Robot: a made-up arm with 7 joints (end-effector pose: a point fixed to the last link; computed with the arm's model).
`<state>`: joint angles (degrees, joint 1 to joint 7).
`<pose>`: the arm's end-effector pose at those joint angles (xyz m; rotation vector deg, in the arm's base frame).
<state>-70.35 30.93 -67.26 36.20 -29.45 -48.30 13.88</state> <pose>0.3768 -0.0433 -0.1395 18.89 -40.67 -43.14</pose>
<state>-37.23 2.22 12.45 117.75 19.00 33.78 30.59</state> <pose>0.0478 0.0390 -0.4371 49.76 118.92 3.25</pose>
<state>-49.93 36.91 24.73 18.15 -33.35 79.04 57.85</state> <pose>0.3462 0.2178 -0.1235 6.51 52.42 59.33</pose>
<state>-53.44 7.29 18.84 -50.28 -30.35 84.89 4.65</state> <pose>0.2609 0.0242 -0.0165 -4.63 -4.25 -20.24</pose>
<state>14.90 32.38 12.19 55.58 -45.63 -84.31 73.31</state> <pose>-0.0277 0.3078 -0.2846 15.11 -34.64 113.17</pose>
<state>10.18 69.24 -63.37 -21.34 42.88 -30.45 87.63</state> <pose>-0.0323 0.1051 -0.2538 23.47 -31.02 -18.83</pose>
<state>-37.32 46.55 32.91 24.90 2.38 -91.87 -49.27</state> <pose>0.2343 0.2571 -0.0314 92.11 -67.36 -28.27</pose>
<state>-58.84 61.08 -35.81 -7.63 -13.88 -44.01 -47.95</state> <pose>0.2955 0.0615 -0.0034 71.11 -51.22 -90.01</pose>
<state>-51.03 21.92 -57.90 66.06 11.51 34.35 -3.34</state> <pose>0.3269 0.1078 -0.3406 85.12 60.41 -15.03</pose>
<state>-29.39 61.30 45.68 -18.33 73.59 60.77 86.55</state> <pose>0.1281 0.3023 0.0981 -48.40 47.97 -129.22</pose>
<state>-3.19 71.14 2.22 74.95 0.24 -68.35 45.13</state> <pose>0.1046 0.4233 -0.1451 72.63 -15.02 36.87</pose>
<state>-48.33 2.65 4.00 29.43 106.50 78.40 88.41</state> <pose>0.3415 0.0665 -0.1781 120.88 -39.68 125.46</pose>
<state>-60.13 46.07 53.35 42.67 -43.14 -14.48 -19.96</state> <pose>0.2936 0.3750 -0.0141 -27.45 -59.15 26.92</pose>
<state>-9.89 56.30 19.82 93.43 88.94 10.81 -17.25</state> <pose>-0.0079 0.4376 -0.2507 81.15 132.17 -15.46</pose>
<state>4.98 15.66 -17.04 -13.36 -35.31 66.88 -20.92</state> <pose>0.0940 0.0191 -0.3354 -27.24 77.06 -46.37</pose>
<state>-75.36 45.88 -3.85 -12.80 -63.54 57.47 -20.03</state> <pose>0.3300 0.0524 0.0912 8.61 -3.10 -60.29</pose>
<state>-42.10 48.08 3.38 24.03 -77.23 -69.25 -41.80</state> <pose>0.2949 0.2746 -0.0465 2.89 -84.57 -8.37</pose>
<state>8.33 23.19 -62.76 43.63 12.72 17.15 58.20</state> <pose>-0.0983 0.0755 -0.4463 81.08 40.41 -17.68</pose>
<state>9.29 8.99 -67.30 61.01 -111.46 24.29 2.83</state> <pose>-0.1564 -0.0225 -0.4349 -56.02 124.44 22.00</pose>
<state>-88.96 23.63 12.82 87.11 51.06 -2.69 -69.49</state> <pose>0.4803 0.0958 -0.0772 41.62 42.47 -62.94</pose>
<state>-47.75 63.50 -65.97 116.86 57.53 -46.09 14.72</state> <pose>0.1303 0.4322 -0.1544 110.16 80.91 -46.35</pose>
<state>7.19 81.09 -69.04 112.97 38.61 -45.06 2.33</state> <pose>-0.0686 0.4797 -0.0221 -90.83 -138.59 67.49</pose>
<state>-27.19 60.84 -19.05 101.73 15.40 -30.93 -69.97</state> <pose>0.1031 0.4295 -0.2273 20.54 97.75 -42.75</pose>
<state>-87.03 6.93 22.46 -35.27 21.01 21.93 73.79</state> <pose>0.2324 0.0502 0.1663 -54.11 -71.07 82.12</pose>
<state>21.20 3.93 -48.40 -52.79 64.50 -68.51 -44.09</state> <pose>-0.0205 -0.0825 -0.1074 58.42 -87.62 -71.51</pose>
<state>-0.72 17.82 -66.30 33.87 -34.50 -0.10 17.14</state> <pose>-0.0174 -0.0253 -0.4341 9.74 65.88 -30.60</pose>
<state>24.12 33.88 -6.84 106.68 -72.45 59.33 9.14</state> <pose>-0.3092 0.2157 -0.2484 42.36 -131.64 -102.69</pose>
